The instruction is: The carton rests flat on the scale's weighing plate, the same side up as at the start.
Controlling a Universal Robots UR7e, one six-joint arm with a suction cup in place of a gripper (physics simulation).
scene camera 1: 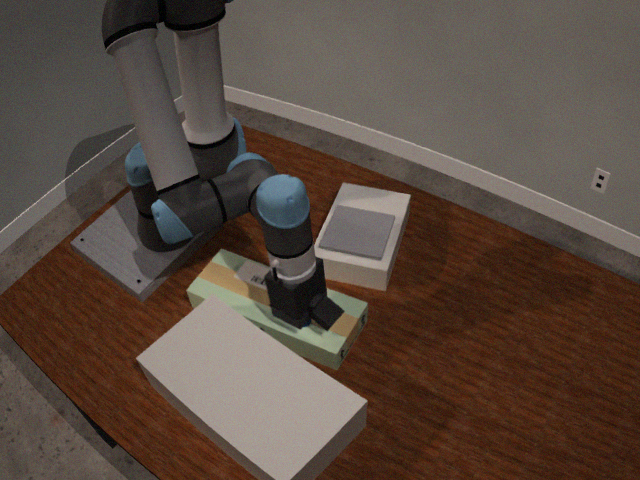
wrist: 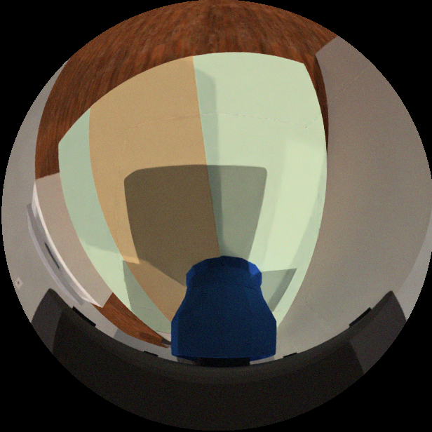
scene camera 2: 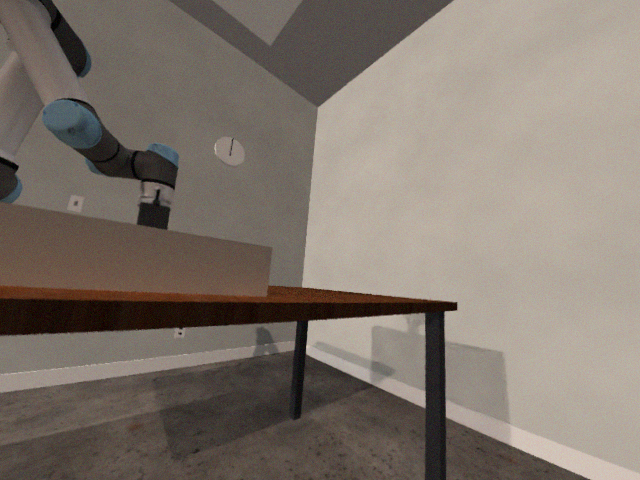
pale green carton: scene camera 1; wrist
white scale: scene camera 1; wrist; not seen in scene camera 2 (hidden by a large white block)
same spot on pale green carton: (wrist: 216, 154) = (scene camera 1: 326, 331)
same spot on white scale: (wrist: 50, 227) = (scene camera 1: 360, 267)
